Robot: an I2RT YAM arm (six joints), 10 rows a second.
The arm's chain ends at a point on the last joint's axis. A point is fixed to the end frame.
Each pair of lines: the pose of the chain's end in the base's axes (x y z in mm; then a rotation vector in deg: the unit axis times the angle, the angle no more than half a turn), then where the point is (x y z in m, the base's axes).
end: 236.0 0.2 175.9 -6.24 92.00 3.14
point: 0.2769 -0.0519 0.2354
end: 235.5 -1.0 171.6 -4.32 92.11 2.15
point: 0.2747 -0.0550 0.2306
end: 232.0 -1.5 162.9 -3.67 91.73 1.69
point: 0.2702 -0.0561 0.2220
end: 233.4 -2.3 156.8 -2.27 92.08 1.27
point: 0.2708 -0.0583 0.2151
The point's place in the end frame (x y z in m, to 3 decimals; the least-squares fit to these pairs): -0.059 -0.058 0.033
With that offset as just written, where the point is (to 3 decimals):
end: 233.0 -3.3 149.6 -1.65 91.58 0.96
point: 0.269 -0.060 0.208
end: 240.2 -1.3 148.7 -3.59 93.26 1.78
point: 0.280 -0.056 0.207
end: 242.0 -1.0 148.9 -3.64 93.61 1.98
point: 0.282 -0.056 0.207
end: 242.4 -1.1 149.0 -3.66 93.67 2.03
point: 0.283 -0.056 0.207
